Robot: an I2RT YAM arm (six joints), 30 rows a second.
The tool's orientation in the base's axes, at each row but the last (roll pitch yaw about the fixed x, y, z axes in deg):
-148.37, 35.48, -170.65
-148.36, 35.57, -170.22
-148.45, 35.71, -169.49
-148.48, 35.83, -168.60
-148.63, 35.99, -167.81
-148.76, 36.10, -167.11
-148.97, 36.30, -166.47
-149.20, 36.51, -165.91
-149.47, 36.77, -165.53
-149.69, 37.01, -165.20
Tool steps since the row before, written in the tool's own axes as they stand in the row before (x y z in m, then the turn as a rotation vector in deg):
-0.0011, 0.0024, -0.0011, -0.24, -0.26, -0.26
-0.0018, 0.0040, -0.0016, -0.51, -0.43, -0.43
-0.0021, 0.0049, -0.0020, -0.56, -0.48, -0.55
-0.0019, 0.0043, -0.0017, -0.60, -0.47, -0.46
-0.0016, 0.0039, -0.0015, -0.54, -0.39, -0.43
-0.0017, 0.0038, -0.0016, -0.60, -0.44, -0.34
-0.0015, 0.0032, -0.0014, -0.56, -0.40, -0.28
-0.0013, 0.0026, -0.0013, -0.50, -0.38, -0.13
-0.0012, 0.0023, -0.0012, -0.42, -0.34, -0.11
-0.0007, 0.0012, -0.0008, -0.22, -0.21, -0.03
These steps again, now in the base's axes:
0.0006, 0.0028, 0.0004, 0.00, -0.09, 0.43
0.0011, 0.0045, 0.0004, 0.09, -0.13, 0.78
0.0012, 0.0055, 0.0005, 0.06, -0.11, 0.91
0.0011, 0.0049, 0.0005, 0.14, -0.13, 0.87
0.0008, 0.0044, 0.0003, 0.12, -0.09, 0.78
0.0008, 0.0044, 0.0005, 0.22, -0.15, 0.77
0.0006, 0.0037, 0.0005, 0.23, -0.15, 0.69
0.0004, 0.0031, 0.0006, 0.28, -0.20, 0.54
0.0004, 0.0028, 0.0006, 0.23, -0.19, 0.47
0.0001, 0.0015, 0.0005, 0.14, -0.14, 0.24

